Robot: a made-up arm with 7 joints.
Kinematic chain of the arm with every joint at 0, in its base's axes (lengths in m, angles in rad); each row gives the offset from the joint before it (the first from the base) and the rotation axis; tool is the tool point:
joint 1: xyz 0 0 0.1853 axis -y
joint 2: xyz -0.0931 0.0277 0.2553 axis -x
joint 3: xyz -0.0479 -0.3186 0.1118 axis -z
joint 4: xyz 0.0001 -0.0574 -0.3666 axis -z
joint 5: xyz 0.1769 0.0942 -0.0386 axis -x
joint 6: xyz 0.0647 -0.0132 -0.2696 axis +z
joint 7: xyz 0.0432 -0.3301 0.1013 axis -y
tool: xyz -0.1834 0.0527 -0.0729
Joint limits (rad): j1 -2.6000..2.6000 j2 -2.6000..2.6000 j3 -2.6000..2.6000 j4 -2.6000..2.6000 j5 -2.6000..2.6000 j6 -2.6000..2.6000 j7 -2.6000..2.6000
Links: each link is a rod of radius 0.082 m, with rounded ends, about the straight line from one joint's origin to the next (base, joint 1, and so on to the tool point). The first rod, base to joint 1, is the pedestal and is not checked.
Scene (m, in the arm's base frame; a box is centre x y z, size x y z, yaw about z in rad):
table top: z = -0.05
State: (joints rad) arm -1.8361 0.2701 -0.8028 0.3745 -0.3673 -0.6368 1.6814
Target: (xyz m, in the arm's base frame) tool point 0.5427 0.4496 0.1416
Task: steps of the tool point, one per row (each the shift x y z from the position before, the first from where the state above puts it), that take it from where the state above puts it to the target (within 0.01 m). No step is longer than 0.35 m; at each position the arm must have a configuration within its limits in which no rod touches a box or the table.
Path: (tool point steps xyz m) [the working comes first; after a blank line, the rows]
Joints at the target: -2.0823 -1.5399 -0.9872 0.2889 -2.0311 -0.2452 1.5562
Straight joint move there: clear.

1: -0.1312 0.2835 0.0898
2: 0.0040 0.3112 0.0651
3: 0.1307 0.2771 0.0251
4: 0.2223 0.1914 -0.0191
5: 0.2611 0.0750 -0.0551
6: 0.2432 -0.0439 -0.0735
7: 0.1782 -0.1385 -0.0695

